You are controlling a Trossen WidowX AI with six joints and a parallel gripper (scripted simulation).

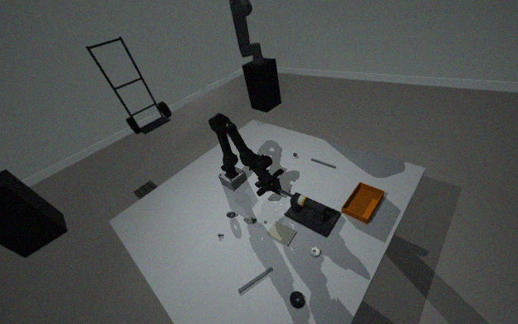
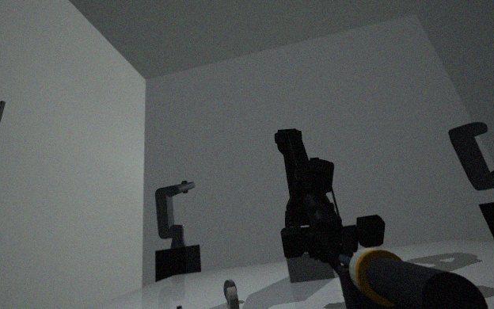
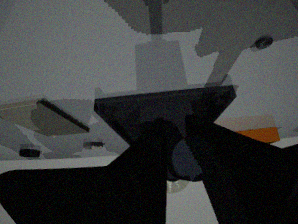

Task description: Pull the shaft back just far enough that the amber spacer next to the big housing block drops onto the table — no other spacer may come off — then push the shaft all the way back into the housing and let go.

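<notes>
Now: gripper tip 6 cm short of the thin shaft, 1 cm to the right of it and 2 cm below it. Also, from my gripper tip: pale spacer (14 cm ahead, 1 cm to the left, 2 cm above); then amber spacer (14 cm ahead, 1 cm to the left, 2 cm above); then pale flat plate (12 cm ahead, 15 cm to the right, 5 cm below).
</notes>
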